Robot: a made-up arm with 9 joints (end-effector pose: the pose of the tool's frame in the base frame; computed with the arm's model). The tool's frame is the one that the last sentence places.
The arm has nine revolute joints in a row. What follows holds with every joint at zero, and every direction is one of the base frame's.
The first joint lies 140 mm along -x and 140 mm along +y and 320 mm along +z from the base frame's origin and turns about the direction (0.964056, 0.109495, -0.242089), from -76.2 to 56.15 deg.
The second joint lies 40 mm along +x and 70 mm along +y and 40 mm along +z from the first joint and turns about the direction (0.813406, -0.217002, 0.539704), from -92.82 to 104.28 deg.
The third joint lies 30 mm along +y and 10 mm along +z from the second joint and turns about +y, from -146.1 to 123.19 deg.
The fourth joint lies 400 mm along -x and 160 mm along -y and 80 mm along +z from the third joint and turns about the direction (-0.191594, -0.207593, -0.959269), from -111.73 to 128.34 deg.
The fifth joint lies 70 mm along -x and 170 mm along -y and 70 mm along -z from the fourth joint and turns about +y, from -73.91 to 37.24 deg.
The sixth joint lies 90 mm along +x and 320 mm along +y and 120 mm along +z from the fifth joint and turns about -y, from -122.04 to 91.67 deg.
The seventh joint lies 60 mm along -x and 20 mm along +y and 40 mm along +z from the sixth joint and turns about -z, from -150.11 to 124.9 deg.
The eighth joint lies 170 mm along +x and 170 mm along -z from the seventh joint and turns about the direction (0.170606, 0.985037, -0.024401), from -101.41 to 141.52 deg.
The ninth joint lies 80 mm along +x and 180 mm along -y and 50 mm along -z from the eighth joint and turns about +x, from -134.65 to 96.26 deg.
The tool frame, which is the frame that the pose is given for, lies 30 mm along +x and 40 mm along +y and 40 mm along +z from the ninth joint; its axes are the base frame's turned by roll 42.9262, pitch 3.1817 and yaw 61.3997 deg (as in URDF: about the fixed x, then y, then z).
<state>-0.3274 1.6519 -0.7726 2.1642 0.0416 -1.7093 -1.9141 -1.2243 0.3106</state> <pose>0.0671 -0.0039 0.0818 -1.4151 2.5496 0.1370</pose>
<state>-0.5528 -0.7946 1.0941 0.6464 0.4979 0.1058 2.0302 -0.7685 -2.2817</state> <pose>-0.2485 0.8718 0.5008 -0.0998 -0.2990 1.5880</pose>
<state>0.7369 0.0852 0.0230 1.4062 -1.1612 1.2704 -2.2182 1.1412 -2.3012</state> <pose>-0.1570 -0.0973 0.6508 1.2565 -1.6377 0.6677</pose>
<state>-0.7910 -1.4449 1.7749 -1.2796 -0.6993 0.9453 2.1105 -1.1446 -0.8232</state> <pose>0.0270 0.7320 0.2972 -0.1478 -0.2342 -2.6821</pose>
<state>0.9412 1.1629 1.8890 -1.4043 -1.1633 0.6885 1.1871 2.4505 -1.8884</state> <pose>0.0945 -0.3898 0.2908 -0.5085 0.7700 -1.3633</pose>
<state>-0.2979 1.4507 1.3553 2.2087 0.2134 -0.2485 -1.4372 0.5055 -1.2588</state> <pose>0.1876 -0.0529 0.0889 -0.6215 2.0892 1.3862</pose>
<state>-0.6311 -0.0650 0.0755 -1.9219 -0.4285 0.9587 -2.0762 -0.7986 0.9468</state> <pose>-0.8620 0.1612 0.7778 0.0659 0.0059 -1.0366</pose>
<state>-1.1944 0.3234 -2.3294 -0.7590 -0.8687 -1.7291 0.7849 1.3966 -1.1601</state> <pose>0.5119 -0.1700 0.1243 -1.0493 0.7418 0.4506</pose>
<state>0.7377 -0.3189 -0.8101 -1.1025 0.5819 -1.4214 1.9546 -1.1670 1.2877</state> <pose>-0.4587 0.2968 0.5658 -0.0985 0.6726 0.9838</pose>
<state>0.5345 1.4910 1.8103 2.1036 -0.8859 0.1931 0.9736 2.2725 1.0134</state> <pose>0.1292 -0.1841 0.1615 2.9575 -0.3640 -0.1191</pose>
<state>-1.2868 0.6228 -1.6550 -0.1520 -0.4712 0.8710 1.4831 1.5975 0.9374</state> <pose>0.0772 0.0991 0.1123 -1.3661 -0.7309 -1.7296</pose>
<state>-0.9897 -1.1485 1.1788 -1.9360 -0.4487 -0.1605 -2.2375 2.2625 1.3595</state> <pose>-0.1912 0.9832 0.1647 0.5761 2.8134 -0.1531</pose>
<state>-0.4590 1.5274 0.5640 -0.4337 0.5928 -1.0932 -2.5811 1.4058 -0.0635</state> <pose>-0.2945 -0.4402 0.6183 0.6690 -0.0967 -0.2563</pose>
